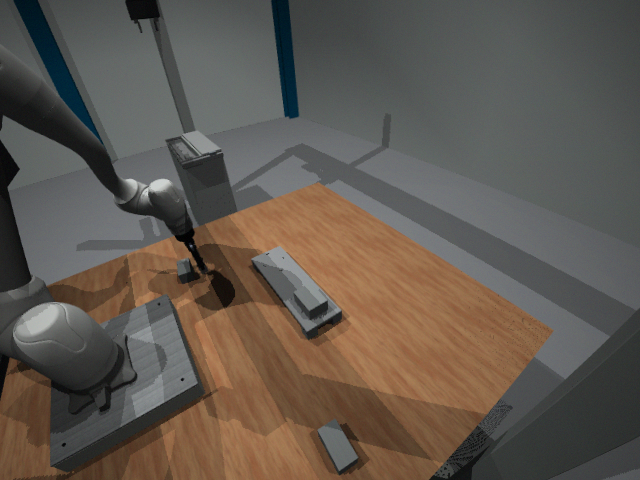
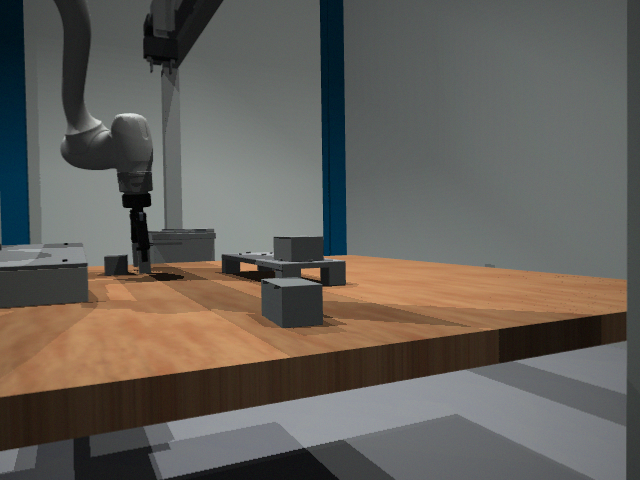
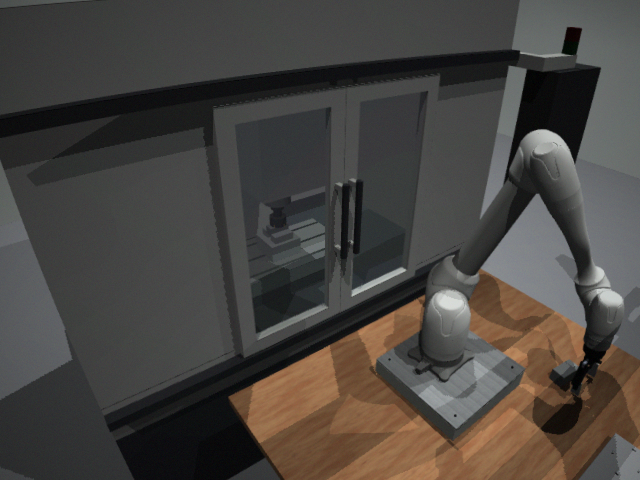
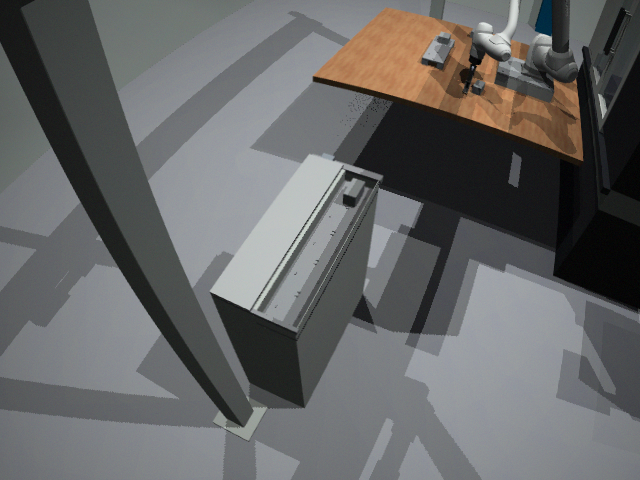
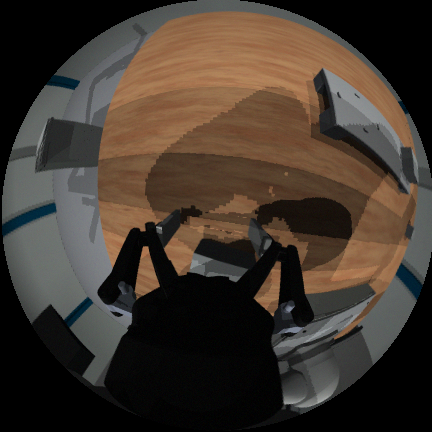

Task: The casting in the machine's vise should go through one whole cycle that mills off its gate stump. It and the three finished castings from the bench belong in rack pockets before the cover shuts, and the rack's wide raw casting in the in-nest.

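Frame: origin at the arm's base, x back, y down, z right, level; millimetres.
Seen in the pictures: gripper, between the fingertips: (image 2: 142, 269) (image 3: 582, 384) (image 4: 466, 88) (image 5: 213, 221); arm's base, origin of its link: (image 1: 101, 371) (image 3: 440, 355) (image 4: 533, 73) (image 5: 306, 346).
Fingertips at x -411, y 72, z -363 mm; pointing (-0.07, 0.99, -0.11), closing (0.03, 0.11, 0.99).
Offsets run from my fingertips to a thing's top centre. "*": to the spot under its first point.
My gripper (image 1: 205, 270) (image 2: 140, 265) (image 4: 466, 91) (image 5: 213, 221) is open, its fingertips low over the bench. A small grey casting {dz +23, dx +70, dy -45 mm} (image 1: 184, 270) (image 2: 115, 264) (image 3: 562, 372) (image 4: 478, 87) (image 5: 223, 259) lies right beside it and is not gripped. Another casting {dz +531, dx -230, dy -95 mm} (image 1: 311, 301) (image 2: 298, 248) (image 4: 443, 37) sits on one end of the low stand (image 1: 281, 264) (image 5: 361, 111). A third casting {dz +906, dx -35, dy -45 mm} (image 1: 338, 446) (image 2: 292, 303) lies on the bench. The rack (image 4: 333, 310) (image 1: 209, 191) has its cover partly open and a casting {dz -1181, dx -309, dy -101 mm} (image 4: 353, 191) in its end pocket. The casting (image 3: 279, 236) in the machine shows dimly below the spindle.
The machine's glass doors {* dz +447, dx +882, dy -724 mm} (image 3: 345, 155) are shut. An overhead gantry gripper (image 1: 143, 11) (image 2: 160, 49) hangs beyond the bench near the rack. My arm's base plate (image 1: 155, 356) (image 3: 449, 408) stands on the bench beside the small casting. A post (image 4: 149, 222) rises next to the rack.
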